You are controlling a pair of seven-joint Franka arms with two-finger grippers.
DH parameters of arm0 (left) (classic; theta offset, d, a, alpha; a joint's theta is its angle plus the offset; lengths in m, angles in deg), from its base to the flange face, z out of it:
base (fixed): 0 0 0 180
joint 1: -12.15 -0.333 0 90
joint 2: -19.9 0 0 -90
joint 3: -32.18 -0.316 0.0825 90
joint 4: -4.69 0 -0.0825 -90
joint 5: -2 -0.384 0 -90
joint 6: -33.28 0 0.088 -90
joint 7: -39.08 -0.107 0 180
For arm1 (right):
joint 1: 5.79 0.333 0 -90
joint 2: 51.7 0 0 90
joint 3: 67.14 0.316 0.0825 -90
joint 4: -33.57 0 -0.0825 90
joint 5: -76.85 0.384 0 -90
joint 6: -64.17 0 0.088 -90
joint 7: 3.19 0.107 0 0
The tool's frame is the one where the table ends.
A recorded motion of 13 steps. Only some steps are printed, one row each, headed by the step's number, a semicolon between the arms.
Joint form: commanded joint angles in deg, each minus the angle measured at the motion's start. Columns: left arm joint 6, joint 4, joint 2, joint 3, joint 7, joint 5, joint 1; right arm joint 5, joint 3, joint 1, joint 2, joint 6, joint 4, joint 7.
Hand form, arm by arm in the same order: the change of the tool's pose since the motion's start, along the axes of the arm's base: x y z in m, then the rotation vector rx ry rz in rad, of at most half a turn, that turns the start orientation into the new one. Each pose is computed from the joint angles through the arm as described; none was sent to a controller.
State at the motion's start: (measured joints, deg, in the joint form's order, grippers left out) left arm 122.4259 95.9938 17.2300 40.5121 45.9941 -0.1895 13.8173; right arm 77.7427 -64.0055 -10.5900 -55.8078 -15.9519 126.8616 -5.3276
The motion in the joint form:
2: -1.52 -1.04 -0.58 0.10 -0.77 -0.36 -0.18; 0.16 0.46 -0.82 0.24 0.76 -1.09 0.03
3: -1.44 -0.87 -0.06 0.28 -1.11 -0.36 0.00; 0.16 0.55 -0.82 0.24 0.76 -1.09 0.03
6: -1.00 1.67 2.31 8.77 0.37 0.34 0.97; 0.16 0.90 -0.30 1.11 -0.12 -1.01 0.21
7: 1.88 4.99 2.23 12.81 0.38 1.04 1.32; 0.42 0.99 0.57 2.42 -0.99 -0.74 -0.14
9: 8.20 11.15 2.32 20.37 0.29 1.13 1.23; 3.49 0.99 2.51 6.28 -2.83 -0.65 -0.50
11: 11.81 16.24 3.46 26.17 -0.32 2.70 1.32; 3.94 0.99 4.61 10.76 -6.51 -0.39 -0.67
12: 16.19 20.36 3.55 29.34 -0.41 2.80 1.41; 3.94 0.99 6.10 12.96 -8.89 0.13 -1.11
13: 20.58 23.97 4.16 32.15 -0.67 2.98 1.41; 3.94 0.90 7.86 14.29 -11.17 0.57 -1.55
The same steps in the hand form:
2: -0.0055 0.0020 0.0116 0.0076 -0.0024 -0.0106; 0.0001 -0.0028 0.0055 0.0023 -0.0016 -0.0065
3: -0.0031 -0.0015 0.0055 0.0083 0.0085 -0.0229; 0.0001 -0.0019 0.0055 0.0022 -0.0016 -0.0049
6: -0.0147 -0.0906 -0.0370 0.0119 0.0864 -0.1625; 0.0065 0.0055 -0.0019 0.0024 -0.0003 0.0069
7: -0.0290 -0.1318 -0.0595 0.0064 0.0956 -0.2397; 0.0146 0.0143 -0.0149 0.0097 0.0118 0.0294
9: -0.0599 -0.1970 -0.1024 0.0107 0.0951 -0.3735; 0.0352 0.0378 -0.0492 0.0690 0.0484 0.0653
11: -0.0939 -0.2432 -0.1485 -0.0022 0.1497 -0.4808; 0.0585 0.0587 -0.0909 0.0812 0.0681 0.0980
12: -0.1162 -0.2654 -0.1765 -0.0025 0.1480 -0.5381; 0.0684 0.0738 -0.1146 0.0839 0.0747 0.1276
13: -0.1359 -0.2831 -0.2038 -0.0109 0.1477 -0.5901; 0.0742 0.0912 -0.1293 0.0854 0.0667 0.1611

